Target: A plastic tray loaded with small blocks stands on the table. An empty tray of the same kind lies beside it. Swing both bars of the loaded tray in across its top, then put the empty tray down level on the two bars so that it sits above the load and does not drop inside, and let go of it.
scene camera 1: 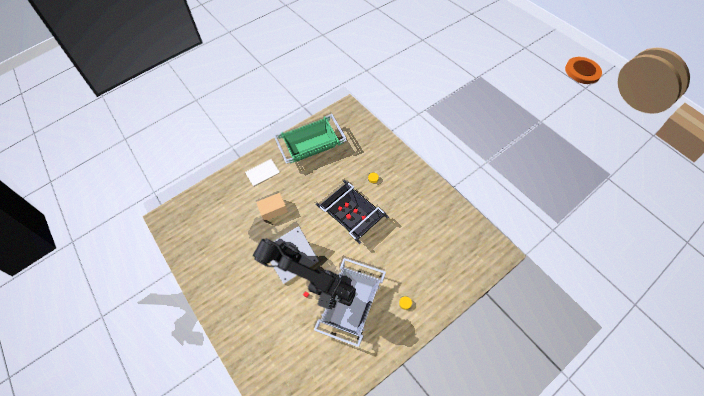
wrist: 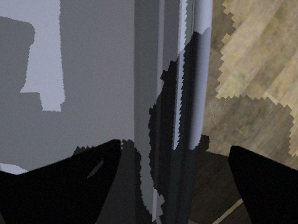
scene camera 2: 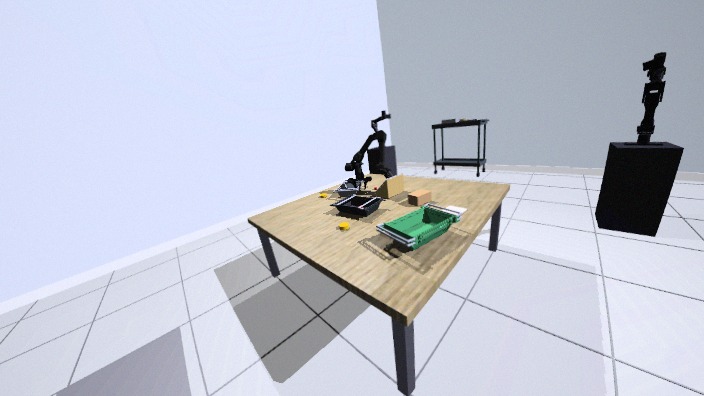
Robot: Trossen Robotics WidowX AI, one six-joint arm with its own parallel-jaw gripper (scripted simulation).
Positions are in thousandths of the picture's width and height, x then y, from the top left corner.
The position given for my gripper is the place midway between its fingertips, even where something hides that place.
Note:
My gripper (wrist: 589,672) is open, with nothing in its grasp. Also in view: a grey tray (scene camera 1: 499,807).
The grey tray also shows in the wrist view (wrist: 270,359).

